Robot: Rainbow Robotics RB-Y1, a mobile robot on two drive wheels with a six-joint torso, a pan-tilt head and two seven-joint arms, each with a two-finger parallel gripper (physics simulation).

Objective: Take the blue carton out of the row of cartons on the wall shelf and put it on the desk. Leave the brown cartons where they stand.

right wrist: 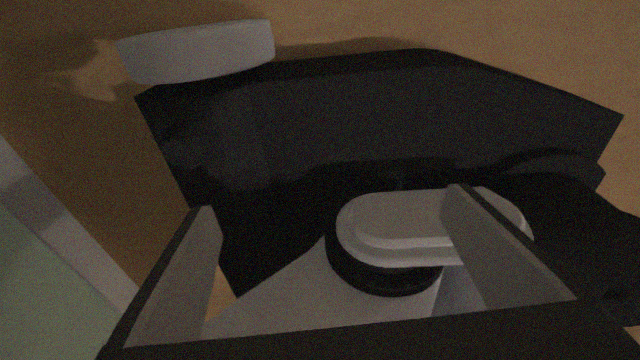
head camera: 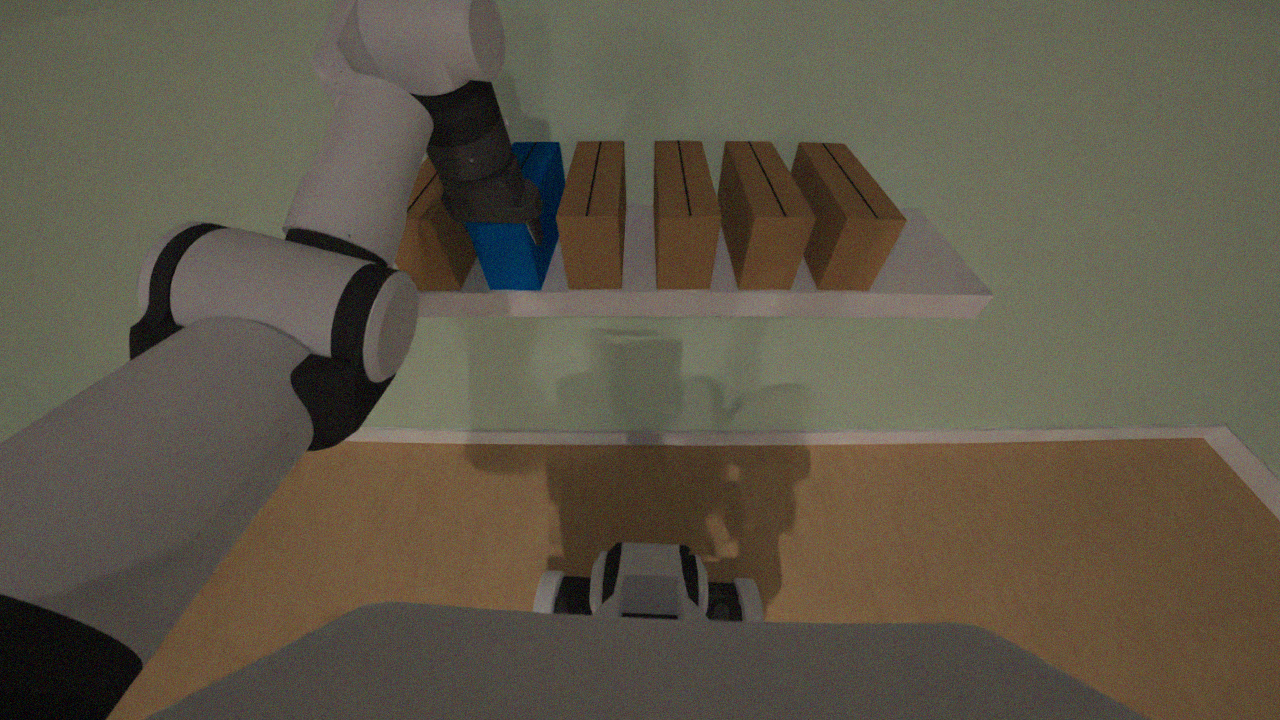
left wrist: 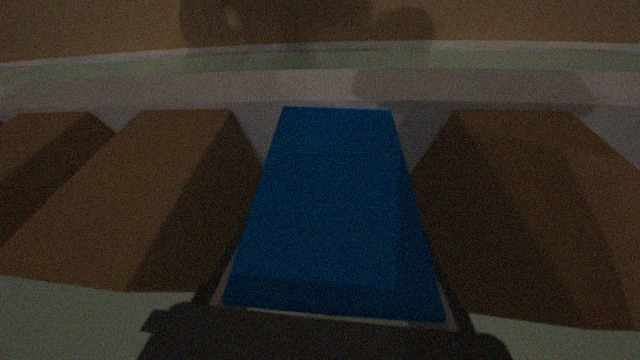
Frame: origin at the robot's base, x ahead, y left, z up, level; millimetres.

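Where they show: left gripper, fingertip midpoint: (head camera: 509, 239) (left wrist: 332, 210); right gripper, fingertip midpoint: (right wrist: 331, 210).
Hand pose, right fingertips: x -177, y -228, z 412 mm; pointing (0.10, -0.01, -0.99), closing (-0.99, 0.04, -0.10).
Each offset is from my right fingertips to the top centre of the thing. Level surfaces: height alone.
The blue carton {dx +619, dy +442, dz +657 mm} (head camera: 512, 265) (left wrist: 325, 200) stands upright on the white wall shelf (head camera: 698, 306) (left wrist: 200, 87), second from the left in the head camera. My left gripper (head camera: 508, 236) (left wrist: 332, 210) reaches over its top from above, with one finger along each side face, and is shut on it. The gripper body hides part of its top. Brown cartons stand apart on both sides: one {dx +615, dy +570, dz +656 mm} (head camera: 435, 246) (left wrist: 540, 200) at the picture's left in the head camera, another {dx +623, dy +327, dz +656 mm} (head camera: 592, 246) (left wrist: 125, 200) close to its right. My right gripper (right wrist: 331, 210) is open and empty. The desk does not show.
Further brown cartons {dx +627, dy +195, dz +656 mm} (head camera: 685, 246) {dx +631, dy +74, dz +656 mm} (head camera: 769, 246) {dx +635, dy -50, dz +656 mm} (head camera: 845, 246) stand along the shelf to the right in the head camera. The green wall (head camera: 1074, 179) is behind. Below are the brown floor {dz -412 mm} (head camera: 984, 537) and my own base (head camera: 648, 577), whose dark top (right wrist: 350, 115) lies under my right gripper.
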